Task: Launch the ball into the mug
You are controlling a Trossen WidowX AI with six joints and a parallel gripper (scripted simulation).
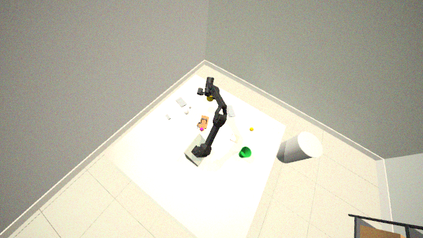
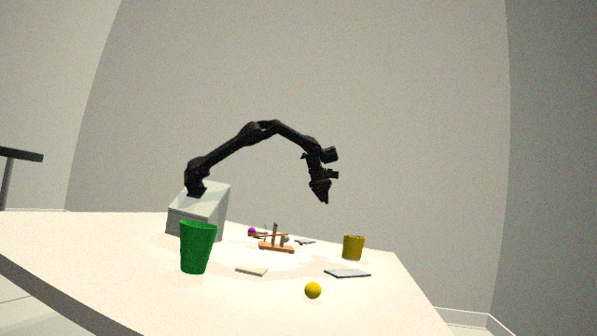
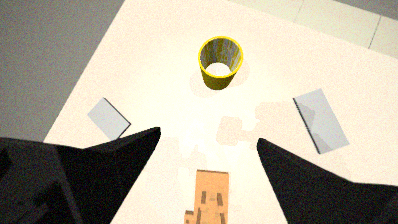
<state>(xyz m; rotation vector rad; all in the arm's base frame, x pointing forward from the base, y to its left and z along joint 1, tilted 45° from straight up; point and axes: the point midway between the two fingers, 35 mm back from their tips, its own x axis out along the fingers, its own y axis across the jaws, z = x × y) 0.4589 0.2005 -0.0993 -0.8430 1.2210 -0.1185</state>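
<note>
Right now the purple ball is 25 cm behind my gripper tip, 12 cm to the right of it and 16 cm below it. Round my gripper tip: yellow mug 15 cm ahead, 4 cm to the left, 19 cm below; then catapult 19 cm behind, 9 cm to the right, 17 cm below; then grey plate 15 cm ahead, 24 cm to the right, 22 cm below.
</note>
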